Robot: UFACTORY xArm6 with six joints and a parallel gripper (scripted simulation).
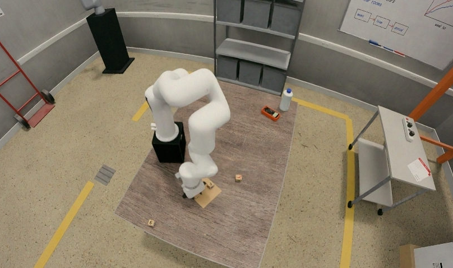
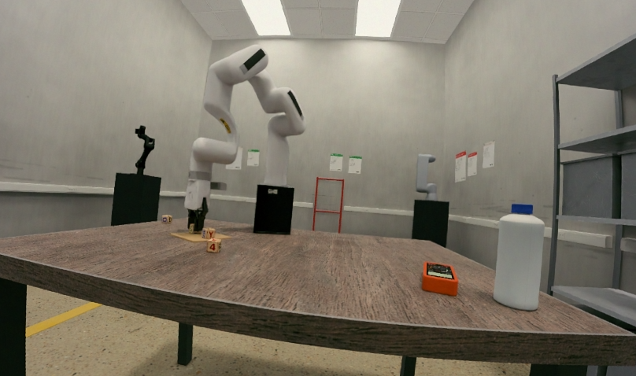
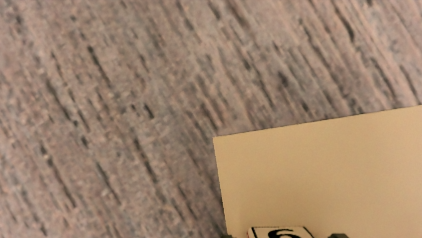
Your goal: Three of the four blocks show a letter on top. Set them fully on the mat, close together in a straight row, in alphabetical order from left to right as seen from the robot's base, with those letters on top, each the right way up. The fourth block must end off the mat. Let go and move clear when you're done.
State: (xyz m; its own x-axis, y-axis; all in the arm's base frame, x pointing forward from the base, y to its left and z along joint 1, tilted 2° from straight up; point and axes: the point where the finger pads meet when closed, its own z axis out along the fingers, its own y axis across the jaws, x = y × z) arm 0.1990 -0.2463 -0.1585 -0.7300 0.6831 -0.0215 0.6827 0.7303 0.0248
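Now: hand 30 mm short of the tan mat, 30 mm to the right of it and 30 mm above it. From my hand the other things lie so: white bottle (480 mm ahead, 740 mm to the left, 50 mm above).
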